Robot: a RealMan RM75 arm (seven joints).
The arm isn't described. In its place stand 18 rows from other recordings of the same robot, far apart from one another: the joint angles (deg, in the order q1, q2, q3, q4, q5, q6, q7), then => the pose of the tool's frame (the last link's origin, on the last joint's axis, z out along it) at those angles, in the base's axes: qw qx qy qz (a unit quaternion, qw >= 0); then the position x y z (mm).
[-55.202 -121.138 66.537 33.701 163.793 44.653 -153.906] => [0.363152 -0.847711 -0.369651 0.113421 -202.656 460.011 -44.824]
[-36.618 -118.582 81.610 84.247 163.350 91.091 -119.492] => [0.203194 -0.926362 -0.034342 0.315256 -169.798 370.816 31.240]
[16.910 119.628 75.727 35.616 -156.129 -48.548 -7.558] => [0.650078 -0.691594 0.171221 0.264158 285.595 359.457 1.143]
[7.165 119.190 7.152 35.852 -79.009 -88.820 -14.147] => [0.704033 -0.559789 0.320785 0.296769 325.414 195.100 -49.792]
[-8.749 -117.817 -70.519 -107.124 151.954 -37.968 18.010] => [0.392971 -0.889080 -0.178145 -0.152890 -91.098 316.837 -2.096]
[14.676 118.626 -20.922 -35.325 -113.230 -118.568 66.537] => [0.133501 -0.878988 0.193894 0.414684 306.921 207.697 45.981]
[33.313 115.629 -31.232 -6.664 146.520 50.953 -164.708] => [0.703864 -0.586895 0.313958 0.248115 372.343 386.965 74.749]
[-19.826 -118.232 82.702 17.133 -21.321 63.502 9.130] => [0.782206 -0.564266 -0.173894 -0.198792 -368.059 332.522 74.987]
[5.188 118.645 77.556 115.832 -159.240 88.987 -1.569] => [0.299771 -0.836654 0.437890 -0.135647 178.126 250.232 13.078]
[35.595 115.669 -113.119 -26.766 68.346 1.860 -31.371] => [0.463921 -0.789461 0.401812 0.008683 313.048 400.512 -67.074]
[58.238 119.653 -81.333 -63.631 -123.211 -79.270 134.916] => [0.048971 -0.992033 0.115914 0.006079 8.912 382.105 -50.960]
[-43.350 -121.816 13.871 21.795 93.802 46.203 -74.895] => [0.455200 -0.681134 -0.442528 -0.364718 -281.328 439.831 21.050]
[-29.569 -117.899 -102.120 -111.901 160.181 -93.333 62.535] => [0.339478 -0.908314 0.051440 0.238902 -116.678 344.966 99.149]
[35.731 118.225 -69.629 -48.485 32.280 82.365 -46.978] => [0.082029 -0.887300 0.412819 -0.188550 275.524 336.668 -29.995]
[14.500 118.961 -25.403 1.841 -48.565 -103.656 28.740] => [0.652305 -0.539793 0.190330 0.496887 351.025 227.166 59.227]
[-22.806 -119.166 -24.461 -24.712 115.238 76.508 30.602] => [0.630787 -0.733941 0.013017 -0.251533 -254.101 302.021 -58.195]
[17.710 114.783 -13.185 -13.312 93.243 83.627 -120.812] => [0.468411 -0.683413 0.346606 0.439776 373.796 279.746 65.159]
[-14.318 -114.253 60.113 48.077 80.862 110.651 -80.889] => [0.021350 -0.903008 -0.125217 -0.410417 -241.626 248.882 53.339]
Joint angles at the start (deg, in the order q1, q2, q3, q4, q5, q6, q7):
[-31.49, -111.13, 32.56, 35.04, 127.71, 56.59, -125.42]
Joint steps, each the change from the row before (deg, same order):
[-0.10, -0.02, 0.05, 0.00, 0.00, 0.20, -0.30]
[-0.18, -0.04, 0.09, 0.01, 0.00, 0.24, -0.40]
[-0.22, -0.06, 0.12, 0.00, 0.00, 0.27, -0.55]
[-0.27, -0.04, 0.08, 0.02, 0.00, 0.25, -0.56]
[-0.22, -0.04, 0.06, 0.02, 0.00, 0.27, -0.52]
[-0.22, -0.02, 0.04, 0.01, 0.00, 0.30, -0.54]
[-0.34, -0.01, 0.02, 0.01, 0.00, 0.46, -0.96]
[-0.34, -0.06, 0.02, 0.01, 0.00, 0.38, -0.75]
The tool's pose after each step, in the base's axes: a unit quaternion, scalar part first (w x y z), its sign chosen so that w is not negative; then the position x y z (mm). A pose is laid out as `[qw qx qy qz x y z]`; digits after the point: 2 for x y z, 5 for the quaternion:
[0.36013 -0.69841 -0.59459 -0.17027 -364.57 385.21 82.52]
[0.35685 -0.69857 -0.59593 -0.17181 -362.77 386.06 81.63]
[0.35274 -0.69840 -0.59801 -0.17377 -360.58 387.06 80.40]
[0.34906 -0.69818 -0.59975 -0.17607 -358.14 388.45 79.56]
[0.34540 -0.69786 -0.60162 -0.17819 -356.03 389.49 78.74]
[0.34160 -0.69740 -0.60366 -0.18040 -353.95 390.49 78.05]
[0.33576 -0.69576 -0.60763 -0.18430 -350.84 392.04 77.25]
[0.33047 -0.69496 -0.61044 -0.18757 -347.73 393.57 76.14]

